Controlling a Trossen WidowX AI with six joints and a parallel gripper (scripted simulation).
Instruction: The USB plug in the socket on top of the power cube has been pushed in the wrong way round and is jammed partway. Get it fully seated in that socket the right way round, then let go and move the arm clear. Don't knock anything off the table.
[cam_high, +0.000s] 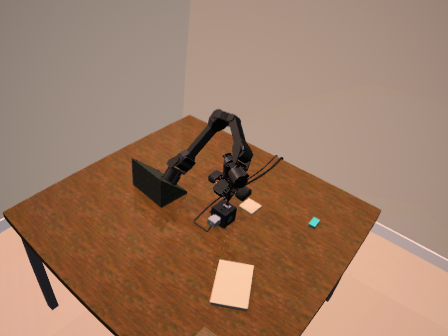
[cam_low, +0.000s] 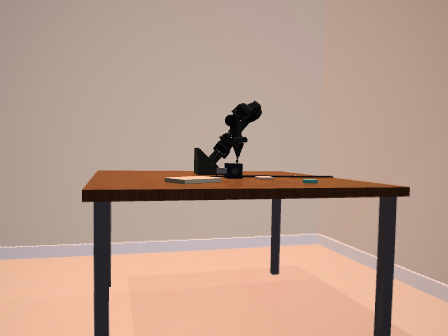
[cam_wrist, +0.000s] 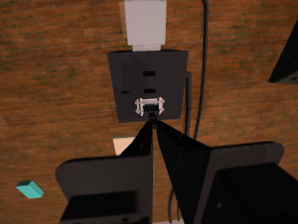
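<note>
The USB plug is 20 mm below my gripper tip. Round my gripper tip: teal block: 350 mm ahead, 200 mm to the left, 100 mm below; then tan book: 310 mm to the right, 210 mm ahead, 100 mm below; then small tan card: 130 mm to the left, 100 mm below, 50 mm ahead.
</note>
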